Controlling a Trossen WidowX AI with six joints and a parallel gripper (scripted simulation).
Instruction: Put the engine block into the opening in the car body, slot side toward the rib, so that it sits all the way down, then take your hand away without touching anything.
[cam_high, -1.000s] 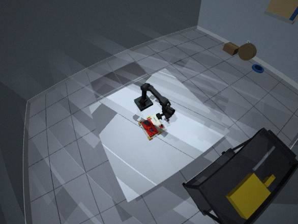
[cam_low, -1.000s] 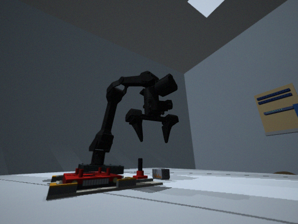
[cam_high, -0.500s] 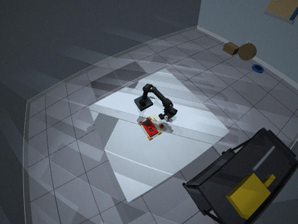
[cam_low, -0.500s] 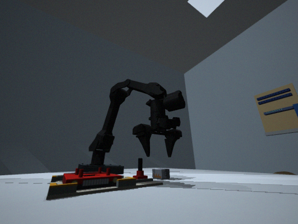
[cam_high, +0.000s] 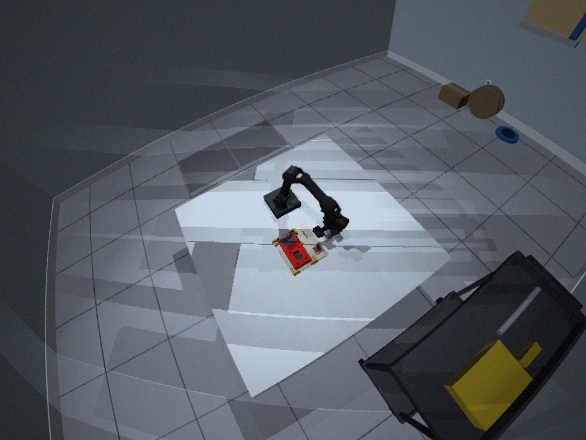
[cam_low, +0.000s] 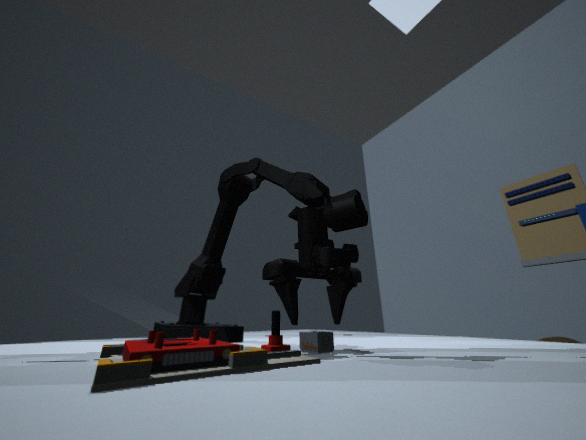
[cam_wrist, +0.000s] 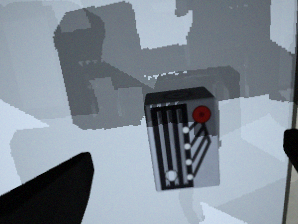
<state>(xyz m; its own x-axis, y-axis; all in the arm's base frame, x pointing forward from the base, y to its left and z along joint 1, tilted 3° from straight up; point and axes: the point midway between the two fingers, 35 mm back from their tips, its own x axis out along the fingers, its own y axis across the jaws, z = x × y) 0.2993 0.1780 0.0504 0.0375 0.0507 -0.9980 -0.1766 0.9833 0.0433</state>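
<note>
The engine block lies 1 cm behind my gripper tip and 3 cm below it. Also, from my gripper tip: black upright post (6 cm ahead, 9 cm to the right, 1 cm below).
</note>
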